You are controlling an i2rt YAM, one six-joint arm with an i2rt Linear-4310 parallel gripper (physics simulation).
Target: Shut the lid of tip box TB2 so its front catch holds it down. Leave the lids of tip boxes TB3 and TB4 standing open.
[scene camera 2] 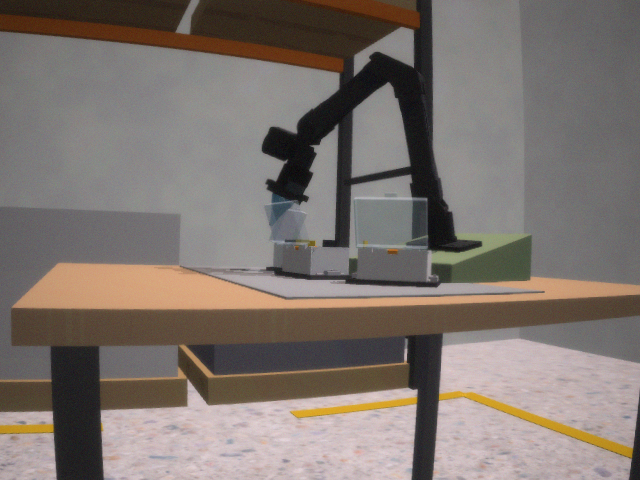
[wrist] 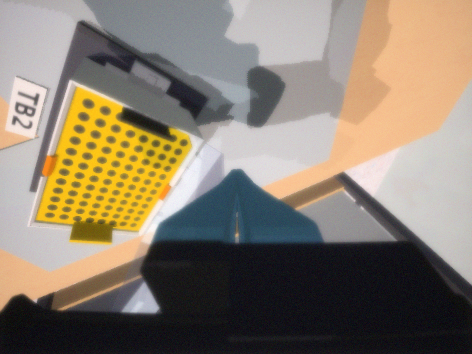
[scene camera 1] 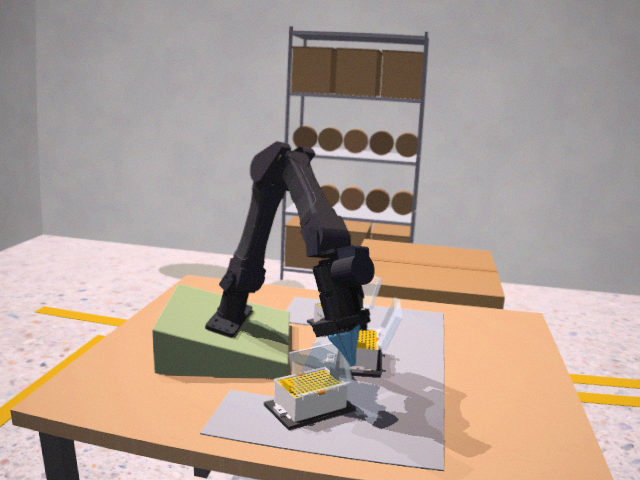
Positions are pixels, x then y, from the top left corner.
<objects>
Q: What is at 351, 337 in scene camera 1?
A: My gripper.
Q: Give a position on a grey mat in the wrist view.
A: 275, 84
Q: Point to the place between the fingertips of my gripper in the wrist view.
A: At 236, 177
</objects>
